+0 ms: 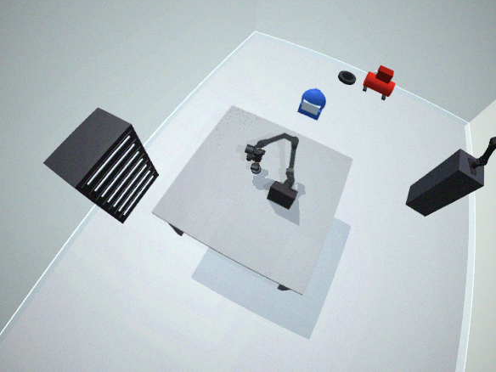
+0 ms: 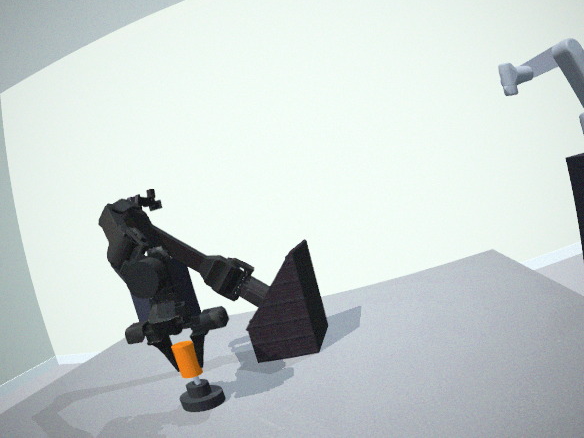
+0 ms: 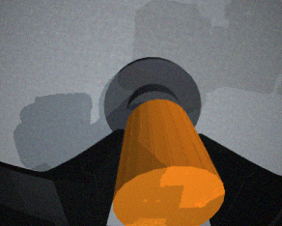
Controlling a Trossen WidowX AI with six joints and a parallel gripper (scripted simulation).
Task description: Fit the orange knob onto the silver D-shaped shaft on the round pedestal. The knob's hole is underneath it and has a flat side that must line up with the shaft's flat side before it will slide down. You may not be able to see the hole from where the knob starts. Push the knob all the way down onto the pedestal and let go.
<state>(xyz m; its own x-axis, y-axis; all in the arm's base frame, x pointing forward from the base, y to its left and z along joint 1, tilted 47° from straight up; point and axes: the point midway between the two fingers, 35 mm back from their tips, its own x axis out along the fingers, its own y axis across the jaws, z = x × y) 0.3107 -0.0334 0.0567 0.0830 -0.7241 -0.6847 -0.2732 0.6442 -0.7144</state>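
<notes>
Right now my gripper tip is 4 cm above the dark round pedestal. Round my gripper tip: orange knob (3 cm above).
</notes>
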